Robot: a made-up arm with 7 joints.
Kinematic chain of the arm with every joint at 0, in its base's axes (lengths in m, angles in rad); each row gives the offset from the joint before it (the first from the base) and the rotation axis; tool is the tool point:
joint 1: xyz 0 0 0.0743 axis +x
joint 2: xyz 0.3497 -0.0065 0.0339 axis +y
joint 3: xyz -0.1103 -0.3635 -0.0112 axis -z
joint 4: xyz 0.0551 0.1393 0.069 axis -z
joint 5: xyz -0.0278 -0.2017 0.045 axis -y
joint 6: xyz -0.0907 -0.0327 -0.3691 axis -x
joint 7: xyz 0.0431 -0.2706 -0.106 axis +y
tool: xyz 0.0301 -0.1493 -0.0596
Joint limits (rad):
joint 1: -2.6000..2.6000
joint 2: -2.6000..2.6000
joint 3: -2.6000..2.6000
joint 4: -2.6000..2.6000
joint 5: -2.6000..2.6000
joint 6: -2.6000..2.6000
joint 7: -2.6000..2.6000
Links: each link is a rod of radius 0.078 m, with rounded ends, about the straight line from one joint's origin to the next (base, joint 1, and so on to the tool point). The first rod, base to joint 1, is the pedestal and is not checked.
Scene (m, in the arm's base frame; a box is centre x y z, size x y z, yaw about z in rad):
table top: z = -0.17
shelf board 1: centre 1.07 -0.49 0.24 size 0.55 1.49 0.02 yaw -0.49
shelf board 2: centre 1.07 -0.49 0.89 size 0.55 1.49 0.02 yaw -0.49
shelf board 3: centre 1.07 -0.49 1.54 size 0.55 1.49 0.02 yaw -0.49
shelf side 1: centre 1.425 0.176 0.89 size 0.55 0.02 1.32 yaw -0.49
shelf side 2: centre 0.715 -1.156 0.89 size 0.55 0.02 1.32 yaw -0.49
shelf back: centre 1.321 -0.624 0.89 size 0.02 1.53 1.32 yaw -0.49
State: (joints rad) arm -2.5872 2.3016 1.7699 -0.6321 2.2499 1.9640 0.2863
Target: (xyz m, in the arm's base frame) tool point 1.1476 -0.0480 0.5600
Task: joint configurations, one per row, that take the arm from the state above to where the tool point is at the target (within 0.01 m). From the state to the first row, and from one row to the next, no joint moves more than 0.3 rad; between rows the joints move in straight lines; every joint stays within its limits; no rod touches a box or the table.
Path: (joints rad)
1: -2.3201 2.3613 1.8413 -0.5682 2.3199 1.6766 0.2687
2: -2.0530 2.4210 1.9126 -0.5043 2.3899 1.3893 0.2511
3: -1.7859 2.4806 1.9840 -0.4404 2.4600 1.1019 0.2335
4: -1.5188 2.5403 2.0553 -0.3765 2.5300 0.8145 0.2160
5: -1.2517 2.6000 2.1267 -0.3126 2.6000 0.5271 0.1984

